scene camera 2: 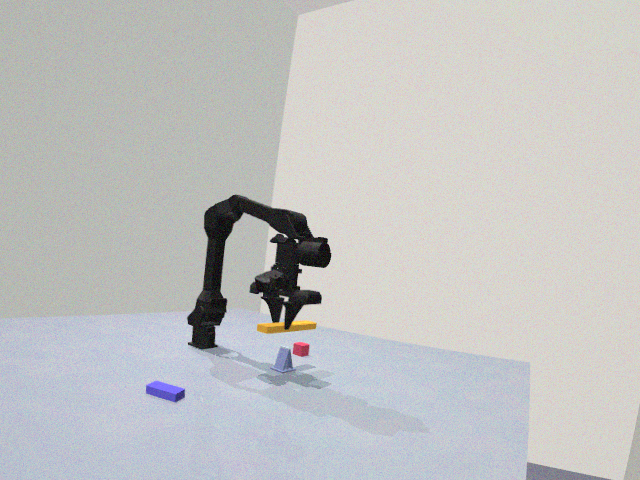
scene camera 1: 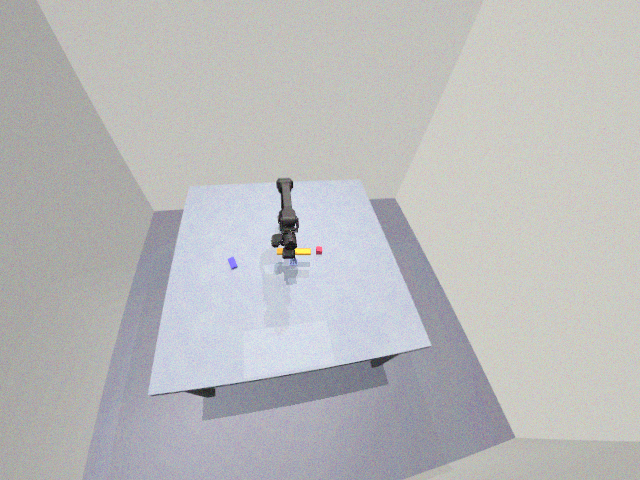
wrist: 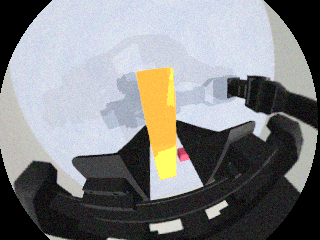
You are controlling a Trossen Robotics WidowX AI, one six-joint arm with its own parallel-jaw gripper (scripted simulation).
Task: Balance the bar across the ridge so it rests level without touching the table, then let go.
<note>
My gripper holds a bar.
My gripper also shows in the wrist view.
</note>
